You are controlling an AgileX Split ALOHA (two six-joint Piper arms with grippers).
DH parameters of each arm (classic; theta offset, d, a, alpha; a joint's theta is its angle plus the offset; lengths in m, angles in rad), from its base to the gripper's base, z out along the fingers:
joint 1: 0 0.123 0 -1.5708
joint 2: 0.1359 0 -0.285 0
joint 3: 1.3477 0 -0.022 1.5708
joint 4: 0 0.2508 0 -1.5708
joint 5: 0 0 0.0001 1.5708
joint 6: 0 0.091 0 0
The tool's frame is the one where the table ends.
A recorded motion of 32 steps. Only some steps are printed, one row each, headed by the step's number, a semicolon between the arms.
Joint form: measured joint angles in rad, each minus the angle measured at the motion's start. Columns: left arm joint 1, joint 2, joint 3, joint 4, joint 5, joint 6; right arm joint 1, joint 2, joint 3, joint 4, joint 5, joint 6.
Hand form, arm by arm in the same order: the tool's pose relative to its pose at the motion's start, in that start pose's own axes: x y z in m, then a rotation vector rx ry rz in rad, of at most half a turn. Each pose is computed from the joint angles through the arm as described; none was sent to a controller.
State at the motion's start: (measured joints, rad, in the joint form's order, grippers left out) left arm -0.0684 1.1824 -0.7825 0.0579 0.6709 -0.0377; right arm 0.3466 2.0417 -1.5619 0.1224 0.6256 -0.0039
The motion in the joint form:
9: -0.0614 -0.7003 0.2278 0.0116 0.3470 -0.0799; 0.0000 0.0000 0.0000 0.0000 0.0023 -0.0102
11: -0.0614 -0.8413 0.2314 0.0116 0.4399 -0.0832; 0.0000 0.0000 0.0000 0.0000 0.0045 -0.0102
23: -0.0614 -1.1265 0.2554 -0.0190 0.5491 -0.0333; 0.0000 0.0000 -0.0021 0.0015 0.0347 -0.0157
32: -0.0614 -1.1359 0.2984 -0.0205 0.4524 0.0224; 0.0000 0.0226 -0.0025 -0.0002 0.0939 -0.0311
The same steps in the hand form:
9: 0.1197 0.0003 -0.0966 0.0188 -0.1273 -0.0458; 0.0002 0.0000 0.0000 0.0000 0.0023 -0.0102
11: 0.1428 0.0028 -0.1135 0.0192 -0.1716 -0.0578; 0.0004 0.0000 0.0000 0.0000 0.0045 -0.0102
23: 0.1893 0.0038 -0.1332 0.0495 -0.3216 -0.0312; 0.0026 0.0002 -0.0004 -0.0015 0.0326 -0.0147
32: 0.1854 0.0028 -0.1248 0.0440 -0.3859 0.0238; 0.0117 -0.0009 0.0086 -0.0002 0.1139 -0.0297

